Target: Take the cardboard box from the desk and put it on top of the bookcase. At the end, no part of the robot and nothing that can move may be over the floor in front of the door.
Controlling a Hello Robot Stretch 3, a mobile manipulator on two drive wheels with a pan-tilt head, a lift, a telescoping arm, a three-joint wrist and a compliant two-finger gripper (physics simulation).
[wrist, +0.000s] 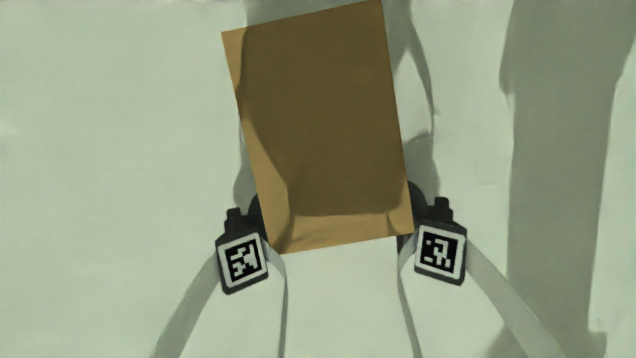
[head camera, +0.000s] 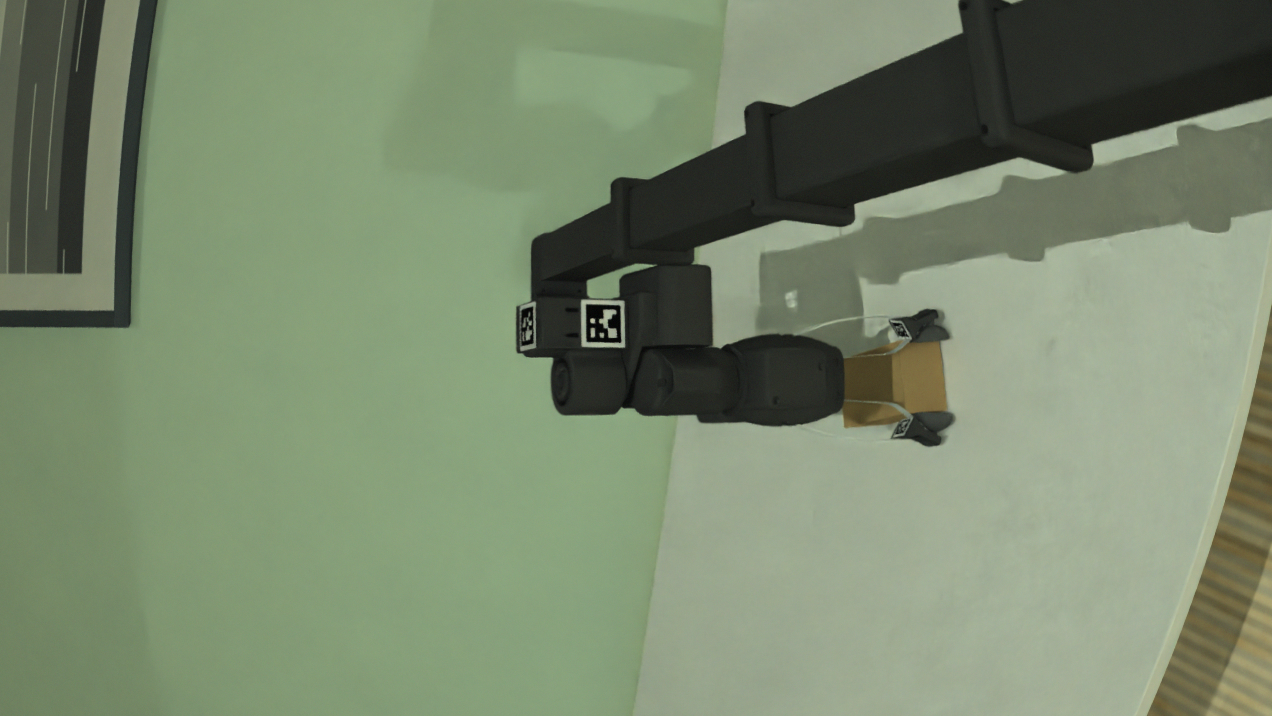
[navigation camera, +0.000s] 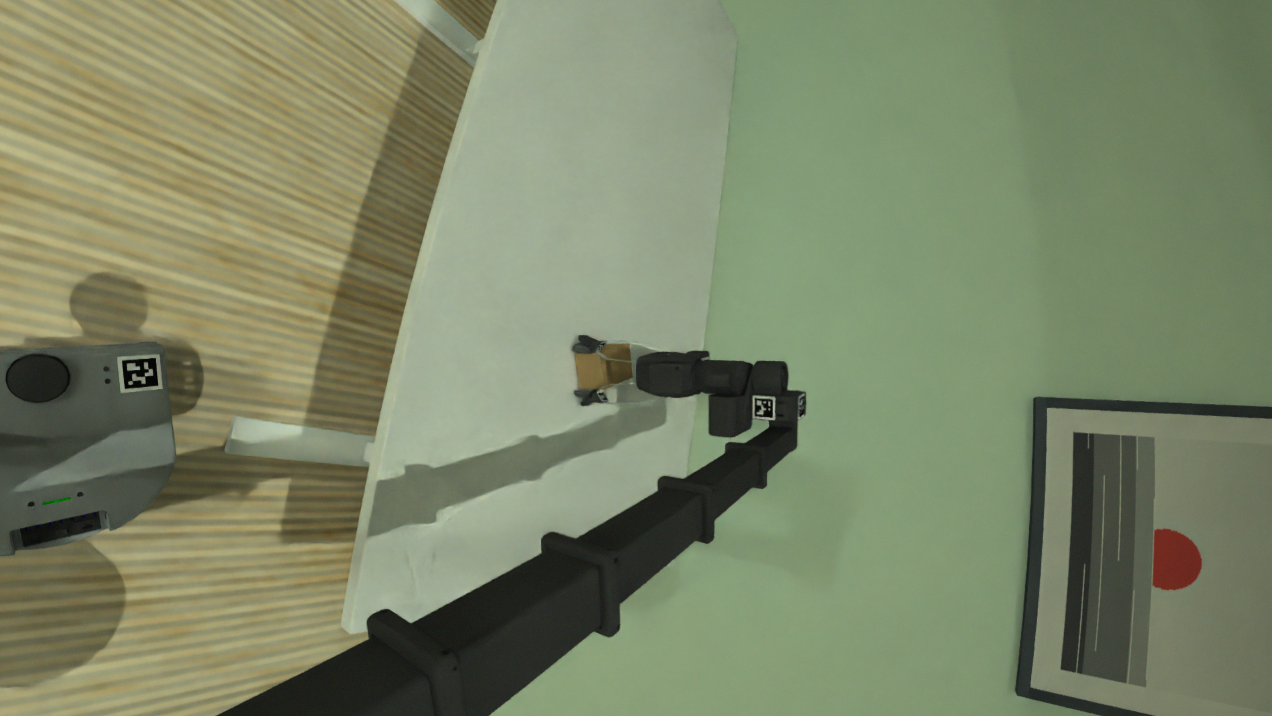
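Seen in the pictures: gripper, fingertip midpoint: (head camera: 944,378) (navigation camera: 576,369); robot's base at its link origin: (navigation camera: 40,375).
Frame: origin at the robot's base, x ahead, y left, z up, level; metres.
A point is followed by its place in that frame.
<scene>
The small brown cardboard box (head camera: 921,373) @[x -0.026, y -0.623, z 0.750 m] (navigation camera: 591,371) @[x -0.023, y -0.623, z 0.754 m] (wrist: 325,125) is on the pale desk (head camera: 1023,551) @[x 0.123, y -0.523, z 0.720 m] (navigation camera: 578,177) @[x 0.300, y -0.644, z 0.720 m] (wrist: 100,150), and I see no clear gap under it. My gripper (head camera: 931,377) @[x -0.022, y -0.623, z 0.721 m] (navigation camera: 586,370) @[x -0.022, y -0.623, z 0.721 m] (wrist: 334,208) @[x -0.022, y -0.623, z 0.721 m] is shut on the box, with one fingertip against each of its two long sides, near one end. In the wrist view the box is turned slightly between the fingers. Parts of the fingertips are hidden by the box there. The bookcase and the door do not show in these views.
The telescoping arm (head camera: 827,151) @[x -0.098, y -0.325, z 1.077 m] (navigation camera: 569,569) @[x -0.084, y -0.209, z 1.067 m] reaches over the desk to the green wall (head camera: 356,444) @[x 0.033, y -1.181, z 1.119 m] (navigation camera: 890,222) @[x 0.274, y -1.253, z 1.142 m]. A framed picture (head camera: 53,297) @[x -0.134, y -1.107, z 1.523 m] (navigation camera: 1039,551) @[x -0.373, y -1.036, z 1.437 m] hangs there. My base (navigation camera: 80,444) @[x -0.107, y -0.040, z 0.160 m] stands on the striped wooden floor (navigation camera: 222,177) @[x 0.394, y -0.309, z 0.000 m], near a desk leg (navigation camera: 298,442).
</scene>
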